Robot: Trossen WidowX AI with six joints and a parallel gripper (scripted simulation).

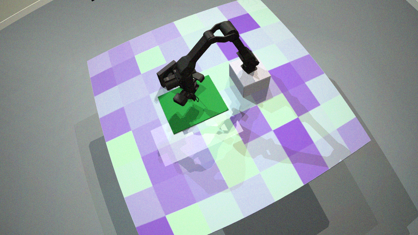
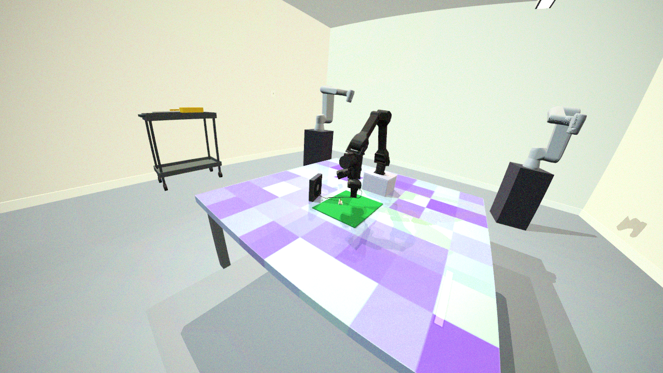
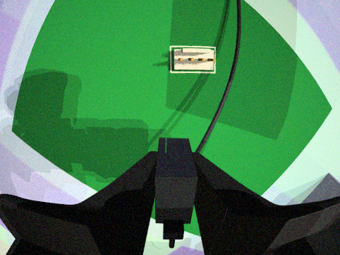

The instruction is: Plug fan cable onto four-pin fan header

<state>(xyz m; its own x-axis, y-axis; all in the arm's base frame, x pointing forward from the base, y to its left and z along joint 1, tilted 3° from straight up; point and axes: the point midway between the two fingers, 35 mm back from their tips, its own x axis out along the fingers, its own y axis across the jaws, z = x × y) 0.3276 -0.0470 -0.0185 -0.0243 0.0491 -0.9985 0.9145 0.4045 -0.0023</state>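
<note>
Now: gripper tip 10 mm to the right of the black fan plug and 10 mm below it. The rest, counted from my gripper tip: green board 80 mm below; then black fan 190 mm to the right, 20 mm ahead; then white fan header 60 mm to the right, 60 mm below, 10 mm ahead.
</note>
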